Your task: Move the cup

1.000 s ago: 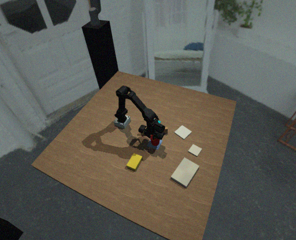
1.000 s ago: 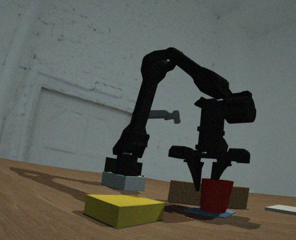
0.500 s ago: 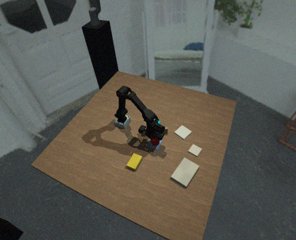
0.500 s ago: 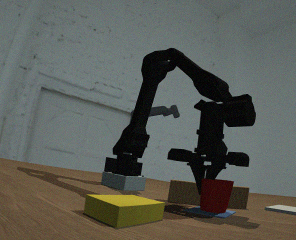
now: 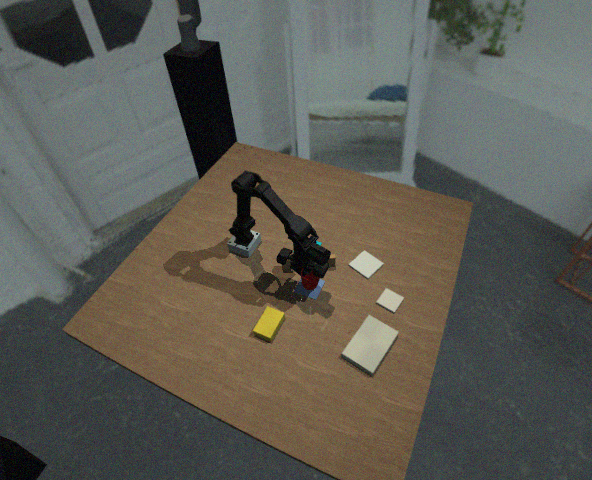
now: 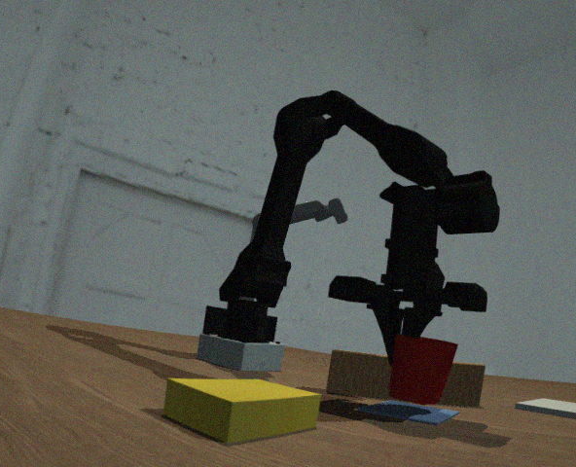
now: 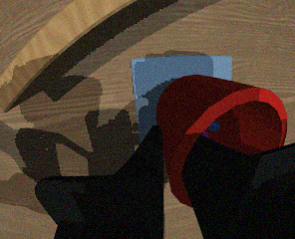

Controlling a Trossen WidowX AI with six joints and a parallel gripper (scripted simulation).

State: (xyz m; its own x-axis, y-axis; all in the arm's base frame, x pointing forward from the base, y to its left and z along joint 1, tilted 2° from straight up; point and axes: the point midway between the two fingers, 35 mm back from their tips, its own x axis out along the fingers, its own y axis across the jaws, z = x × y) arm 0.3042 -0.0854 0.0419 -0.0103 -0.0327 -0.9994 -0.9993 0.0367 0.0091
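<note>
My gripper tip is 17 cm to the right of the cyan pad, 6 cm above it and 5 cm past it. From my gripper tip the other things lie so: yellow block (22 cm to the right, 4 cm below, 4 cm behind); cup (3 cm ahead); wooden bar (8 cm to the left, 3 cm below, 1 cm behind).
</note>
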